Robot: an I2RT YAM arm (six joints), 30 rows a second.
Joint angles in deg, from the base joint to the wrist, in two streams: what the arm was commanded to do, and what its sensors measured. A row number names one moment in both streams.
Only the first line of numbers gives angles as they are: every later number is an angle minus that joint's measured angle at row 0.
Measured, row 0:
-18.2 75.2 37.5 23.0 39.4 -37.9
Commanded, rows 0 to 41:
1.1 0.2 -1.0 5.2 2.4 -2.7
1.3 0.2 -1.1 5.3 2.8 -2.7
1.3 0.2 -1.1 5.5 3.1 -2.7
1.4 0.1 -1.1 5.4 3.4 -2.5
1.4 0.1 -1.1 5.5 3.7 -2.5
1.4 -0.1 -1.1 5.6 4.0 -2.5
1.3 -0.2 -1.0 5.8 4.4 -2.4
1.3 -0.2 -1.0 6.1 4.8 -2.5
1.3 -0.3 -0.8 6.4 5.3 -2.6
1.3 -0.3 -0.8 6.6 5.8 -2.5
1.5 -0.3 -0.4 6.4 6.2 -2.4
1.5 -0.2 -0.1 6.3 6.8 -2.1
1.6 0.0 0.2 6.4 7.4 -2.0
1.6 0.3 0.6 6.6 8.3 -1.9
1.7 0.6 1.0 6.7 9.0 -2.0
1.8 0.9 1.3 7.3 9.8 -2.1
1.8 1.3 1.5 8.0 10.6 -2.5
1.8 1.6 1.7 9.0 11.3 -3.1
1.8 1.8 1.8 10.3 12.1 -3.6
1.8 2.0 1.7 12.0 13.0 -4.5
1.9 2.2 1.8 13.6 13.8 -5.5
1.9 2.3 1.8 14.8 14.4 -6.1
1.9 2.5 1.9 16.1 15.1 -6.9
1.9 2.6 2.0 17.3 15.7 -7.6
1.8 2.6 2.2 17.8 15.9 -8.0
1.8 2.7 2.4 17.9 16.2 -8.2
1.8 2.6 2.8 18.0 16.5 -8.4
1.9 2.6 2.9 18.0 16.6 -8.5
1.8 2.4 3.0 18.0 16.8 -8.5
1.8 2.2 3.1 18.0 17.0 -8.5
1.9 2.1 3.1 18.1 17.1 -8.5
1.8 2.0 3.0 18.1 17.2 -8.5
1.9 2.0 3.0 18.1 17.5 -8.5
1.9 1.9 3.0 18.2 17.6 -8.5
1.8 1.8 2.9 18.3 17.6 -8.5
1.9 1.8 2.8 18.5 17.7 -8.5
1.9 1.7 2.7 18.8 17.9 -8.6
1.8 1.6 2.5 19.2 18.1 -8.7
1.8 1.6 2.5 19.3 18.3 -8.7
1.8 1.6 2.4 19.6 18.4 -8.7
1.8 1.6 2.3 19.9 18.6 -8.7
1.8 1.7 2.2 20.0 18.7 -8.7
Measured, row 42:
1.9 2.2 2.2 11.5 14.5 -8.3
